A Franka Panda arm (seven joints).
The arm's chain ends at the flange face. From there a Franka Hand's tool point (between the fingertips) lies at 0.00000 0.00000 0.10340 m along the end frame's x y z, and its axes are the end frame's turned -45 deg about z.
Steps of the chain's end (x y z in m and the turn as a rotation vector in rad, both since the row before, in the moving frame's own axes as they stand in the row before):
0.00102, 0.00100, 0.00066, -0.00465, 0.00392, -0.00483
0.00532, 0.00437, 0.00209, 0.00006, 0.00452, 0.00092
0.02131, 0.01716, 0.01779, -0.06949, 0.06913, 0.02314
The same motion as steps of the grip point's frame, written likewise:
-0.00004, 0.00206, 0.00066, -0.00606, -0.00052, -0.00483
0.00101, 0.00718, 0.00209, -0.00315, 0.00324, 0.00092
0.00279, 0.03732, 0.01729, -0.09802, -0.00025, 0.02314

